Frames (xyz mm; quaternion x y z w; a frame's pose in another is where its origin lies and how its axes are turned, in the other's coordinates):
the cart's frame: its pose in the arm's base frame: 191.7 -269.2 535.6 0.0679 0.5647 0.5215 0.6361
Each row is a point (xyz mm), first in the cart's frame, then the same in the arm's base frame.
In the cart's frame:
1: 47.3 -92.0 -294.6
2: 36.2 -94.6 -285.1
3: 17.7 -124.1 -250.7
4: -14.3 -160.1 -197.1
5: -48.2 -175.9 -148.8
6: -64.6 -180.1 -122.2
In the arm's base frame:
1: 4.6 -423.4 338.8
2: 15.6 -428.0 347.6
3: 63.5 -437.6 351.8
4: 132.7 -450.4 367.2
5: 186.2 -458.3 395.5
6: 212.7 -458.9 412.7

